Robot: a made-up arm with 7 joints.
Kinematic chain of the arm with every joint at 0, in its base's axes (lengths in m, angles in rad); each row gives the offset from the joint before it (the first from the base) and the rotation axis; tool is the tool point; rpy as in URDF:
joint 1: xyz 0 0 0 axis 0.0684 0.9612 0.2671
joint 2: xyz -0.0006 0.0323 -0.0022 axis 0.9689 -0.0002 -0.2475
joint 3: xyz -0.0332 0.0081 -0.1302 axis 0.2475 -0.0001 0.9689
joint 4: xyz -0.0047 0 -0.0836 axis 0.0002 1 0
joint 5: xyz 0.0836 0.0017 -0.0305 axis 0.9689 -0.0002 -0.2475
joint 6: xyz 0.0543 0 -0.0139 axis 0.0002 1 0
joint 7: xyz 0.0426 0 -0.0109 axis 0.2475 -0.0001 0.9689
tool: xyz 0 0 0 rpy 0 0.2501 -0.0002
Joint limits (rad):
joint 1: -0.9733..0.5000
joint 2: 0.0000..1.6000
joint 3: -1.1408..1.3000
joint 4: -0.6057..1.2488
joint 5: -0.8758..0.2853
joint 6: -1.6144..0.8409
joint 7: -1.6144..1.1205
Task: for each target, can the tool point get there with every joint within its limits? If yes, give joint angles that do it. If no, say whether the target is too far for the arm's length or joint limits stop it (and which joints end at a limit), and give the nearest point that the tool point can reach.
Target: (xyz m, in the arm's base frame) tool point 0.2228 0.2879 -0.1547
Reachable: yes | joints -0.4601 0.8972 0.1026 0.7944 -0.2667 -0.6007 0.1732
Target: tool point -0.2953 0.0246 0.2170
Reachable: no: joint limits stop it (at a limit: joint 1, joint 2, joint 3, joint 4, joint 5) | nearest point -0.0547 0.1450 0.1530 | short by 0.277 m
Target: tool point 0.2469 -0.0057 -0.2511
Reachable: yes | joints -0.5530 0.1672 -0.4276 0.5690 -0.4846 -0.6068 -0.8620
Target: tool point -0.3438 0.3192 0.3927
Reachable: no: too far | nearest point -0.0415 0.2550 0.1986 | short by 0.365 m
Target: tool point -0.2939 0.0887 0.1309
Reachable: no: joint limits stop it (at a limit: joint 1, joint 2, joint 3, joint 4, joint 5) | nearest point -0.0568 0.1468 0.1393 | short by 0.244 m
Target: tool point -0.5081 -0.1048 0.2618
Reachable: no: too far | nearest point -0.0549 0.1450 0.1522 | short by 0.529 m
